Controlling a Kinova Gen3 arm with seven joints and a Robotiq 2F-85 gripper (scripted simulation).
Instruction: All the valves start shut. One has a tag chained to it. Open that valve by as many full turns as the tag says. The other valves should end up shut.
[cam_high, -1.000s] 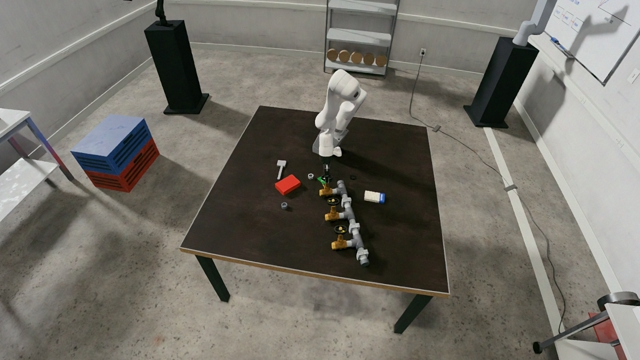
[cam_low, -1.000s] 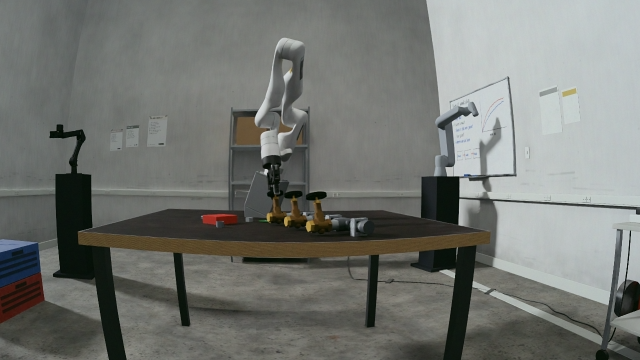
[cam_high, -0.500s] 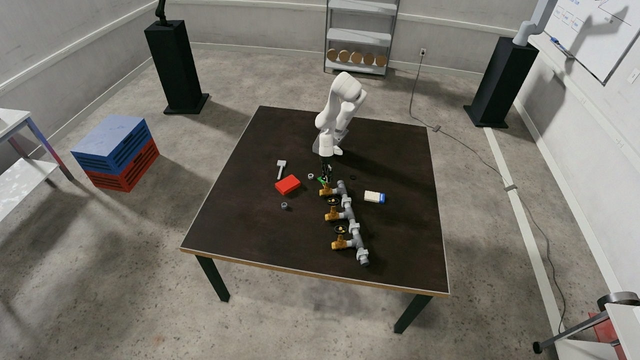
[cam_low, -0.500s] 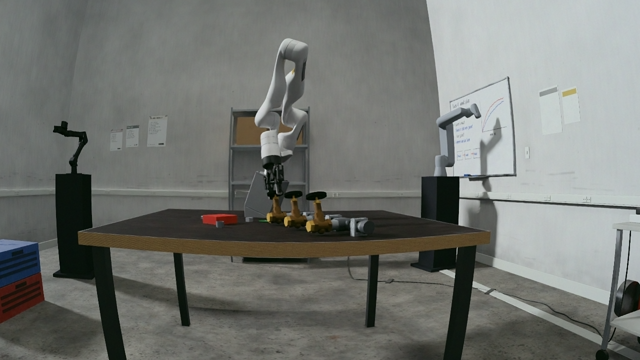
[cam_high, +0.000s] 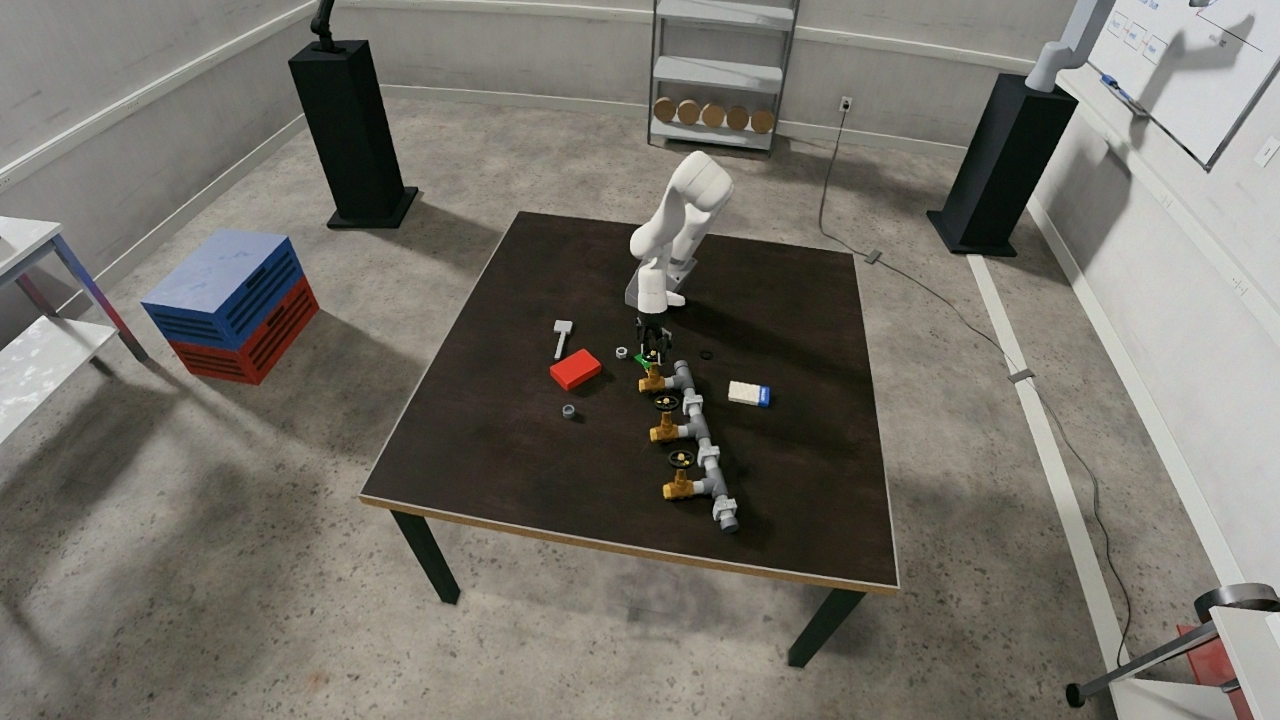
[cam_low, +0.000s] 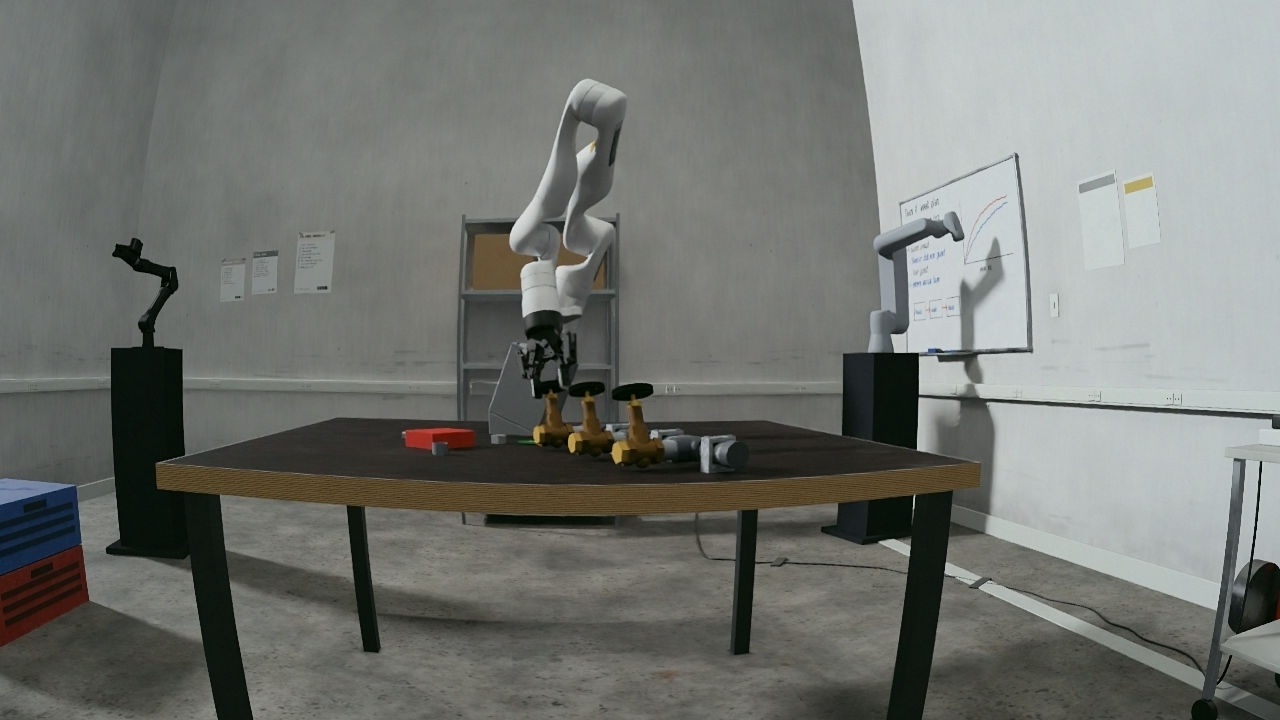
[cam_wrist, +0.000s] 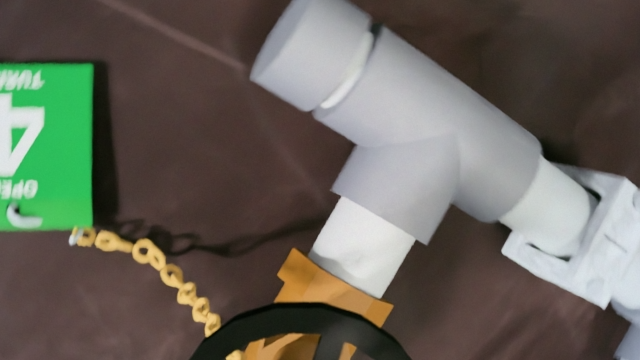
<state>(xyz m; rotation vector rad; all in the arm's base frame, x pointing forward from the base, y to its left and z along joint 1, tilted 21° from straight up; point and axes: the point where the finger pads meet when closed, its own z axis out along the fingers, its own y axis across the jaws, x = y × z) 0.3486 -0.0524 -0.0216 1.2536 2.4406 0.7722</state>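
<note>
Right now my hand is 110 mm above the green tag, 90 mm past it and 20 mm to the left of it. Also, from my hand: white-and-blue box: 280 mm to the left, 110 mm below, 40 mm ahead; red block: 220 mm to the right, 100 mm below, 30 mm behind; small grey ring: 220 mm to the right, 120 mm ahead, 110 mm below.
</note>
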